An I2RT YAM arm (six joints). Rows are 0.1 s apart.
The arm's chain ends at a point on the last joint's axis. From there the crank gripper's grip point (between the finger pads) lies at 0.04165 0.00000 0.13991 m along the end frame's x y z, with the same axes.
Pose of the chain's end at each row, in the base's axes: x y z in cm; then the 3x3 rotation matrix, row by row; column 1 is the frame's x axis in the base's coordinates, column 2 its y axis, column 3 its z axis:
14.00 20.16 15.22; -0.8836 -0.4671 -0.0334; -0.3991 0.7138 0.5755; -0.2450 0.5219 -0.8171
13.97 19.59 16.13; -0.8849 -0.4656 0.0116; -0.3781 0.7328 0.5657; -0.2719 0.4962 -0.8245
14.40 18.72 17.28; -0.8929 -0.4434 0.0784; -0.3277 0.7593 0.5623; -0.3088 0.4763 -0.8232
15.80 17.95 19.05; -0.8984 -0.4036 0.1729; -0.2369 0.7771 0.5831; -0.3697 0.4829 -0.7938
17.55 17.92 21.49; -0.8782 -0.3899 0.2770; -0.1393 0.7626 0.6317; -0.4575 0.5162 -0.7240
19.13 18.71 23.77; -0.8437 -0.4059 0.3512; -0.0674 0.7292 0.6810; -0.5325 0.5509 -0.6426
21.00 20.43 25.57; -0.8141 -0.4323 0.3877; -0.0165 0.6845 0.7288; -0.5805 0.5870 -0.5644
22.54 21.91 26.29; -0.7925 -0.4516 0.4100; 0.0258 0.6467 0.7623; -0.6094 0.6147 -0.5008
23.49 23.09 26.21; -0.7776 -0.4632 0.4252; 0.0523 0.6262 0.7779; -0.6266 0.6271 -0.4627
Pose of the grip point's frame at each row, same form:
9.85 26.55 2.77; -0.8836 -0.4671 -0.0334; -0.3991 0.7138 0.5755; -0.2450 0.5219 -0.8171
10.45 25.93 3.46; -0.8849 -0.4656 0.0116; -0.3781 0.7328 0.5657; -0.2719 0.4962 -0.8245
11.78 25.22 4.48; -0.8929 -0.4434 0.0784; -0.3277 0.7593 0.5623; -0.3088 0.4763 -0.8232
14.48 25.12 6.40; -0.8984 -0.4036 0.1729; -0.2369 0.7771 0.5831; -0.3697 0.4829 -0.7938
17.77 26.18 9.46; -0.8782 -0.3899 0.2770; -0.1393 0.7626 0.6317; -0.4575 0.5162 -0.7240
20.53 27.96 12.56; -0.8437 -0.4059 0.3512; -0.0674 0.7292 0.6810; -0.5325 0.5509 -0.6426
23.03 30.56 15.26; -0.8141 -0.4323 0.3877; -0.0165 0.6845 0.7288; -0.5805 0.5870 -0.5644
24.98 32.68 16.75; -0.7925 -0.4516 0.4100; 0.0258 0.6467 0.7623; -0.6094 0.6147 -0.5008
26.20 34.19 17.13; -0.7776 -0.4632 0.4252; 0.0523 0.6262 0.7779; -0.6266 0.6271 -0.4627

